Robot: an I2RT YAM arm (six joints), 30 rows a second.
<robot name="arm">
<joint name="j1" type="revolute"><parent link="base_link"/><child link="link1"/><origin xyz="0 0 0.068" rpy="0 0 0"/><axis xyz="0 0 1"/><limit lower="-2.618" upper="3.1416"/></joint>
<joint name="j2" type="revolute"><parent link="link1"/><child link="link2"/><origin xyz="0.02 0.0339 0.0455" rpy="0 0 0"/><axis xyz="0 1 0"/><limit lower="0" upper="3.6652"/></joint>
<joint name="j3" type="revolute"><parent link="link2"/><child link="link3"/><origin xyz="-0.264 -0.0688 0" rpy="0 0 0"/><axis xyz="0 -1 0"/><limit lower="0" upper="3.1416"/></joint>
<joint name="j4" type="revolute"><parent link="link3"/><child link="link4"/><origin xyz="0.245 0.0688 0.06" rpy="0 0 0"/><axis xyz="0 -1 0"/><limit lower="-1.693" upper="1.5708"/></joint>
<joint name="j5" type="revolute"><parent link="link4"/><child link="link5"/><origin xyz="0.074 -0.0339 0.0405" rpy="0 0 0"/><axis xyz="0 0 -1"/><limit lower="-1.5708" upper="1.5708"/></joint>
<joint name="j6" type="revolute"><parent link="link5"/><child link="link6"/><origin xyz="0.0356 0 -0.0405" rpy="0 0 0"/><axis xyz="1 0 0"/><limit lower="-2.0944" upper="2.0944"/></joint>
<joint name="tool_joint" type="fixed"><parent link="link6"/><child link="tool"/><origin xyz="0 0 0" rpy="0 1.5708 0"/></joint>
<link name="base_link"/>
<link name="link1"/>
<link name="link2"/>
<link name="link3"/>
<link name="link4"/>
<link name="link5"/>
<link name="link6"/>
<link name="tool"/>
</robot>
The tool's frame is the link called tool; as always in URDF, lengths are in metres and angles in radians.
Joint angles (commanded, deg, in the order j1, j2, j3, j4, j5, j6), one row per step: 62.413 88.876 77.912 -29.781 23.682 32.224; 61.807 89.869 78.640 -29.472 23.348 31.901; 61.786 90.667 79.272 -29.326 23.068 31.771; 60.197 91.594 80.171 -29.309 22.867 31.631; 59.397 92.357 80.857 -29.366 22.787 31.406; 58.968 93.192 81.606 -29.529 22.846 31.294; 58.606 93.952 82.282 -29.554 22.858 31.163; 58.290 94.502 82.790 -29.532 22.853 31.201; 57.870 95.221 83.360 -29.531 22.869 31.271; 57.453 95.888 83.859 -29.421 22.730 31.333; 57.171 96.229 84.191 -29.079 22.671 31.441; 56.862 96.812 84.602 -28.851 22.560 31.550; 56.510 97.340 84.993 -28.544 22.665 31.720; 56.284 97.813 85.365 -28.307 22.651 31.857; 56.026 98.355 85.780 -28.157 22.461 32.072; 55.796 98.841 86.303 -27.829 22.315 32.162; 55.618 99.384 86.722 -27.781 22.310 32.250; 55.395 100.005 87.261 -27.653 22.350 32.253; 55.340 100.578 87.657 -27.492 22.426 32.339; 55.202 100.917 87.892 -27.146 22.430 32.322
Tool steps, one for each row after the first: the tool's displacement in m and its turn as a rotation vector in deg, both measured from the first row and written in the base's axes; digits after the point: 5 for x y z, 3 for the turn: 0.00525 0.00242 -0.00111 -0.078 0.034 -0.160; 0.00699 0.00572 -0.00193 -0.098 0.148 0.110; 0.01747 0.00438 -0.00218 -0.137 0.211 -1.243; 0.02340 0.00462 -0.00284 -0.380 0.230 -1.847; 0.02754 0.00615 -0.00375 -0.691 0.276 -2.254; 0.03125 0.00775 -0.00449 -0.878 0.272 -2.546; 0.03427 0.00875 -0.00489 -0.867 0.303 -2.881; 0.03821 0.00987 -0.00603 -0.951 0.400 -3.355; 0.04204 0.01092 -0.00717 -0.910 0.537 -3.704; 0.04462 0.01154 -0.00692 -0.528 0.445 -4.007; 0.04777 0.01273 -0.00792 -0.367 0.523 -4.297; 0.05119 0.01351 -0.00857 -0.137 0.446 -4.830; 0.05372 0.01457 -0.00911 0.080 0.438 -5.128; 0.05647 0.01572 -0.01001 0.314 0.618 -5.371; 0.05918 0.01705 -0.00969 0.738 0.544 -5.541; 0.06152 0.01830 -0.01074 0.737 0.621 -5.769; 0.06441 0.01974 -0.01151 0.766 0.574 -6.023; 0.06622 0.02161 -0.01278 0.787 0.574 -6.188; 0.06805 0.02253 -0.01318 0.981 0.437 -6.317
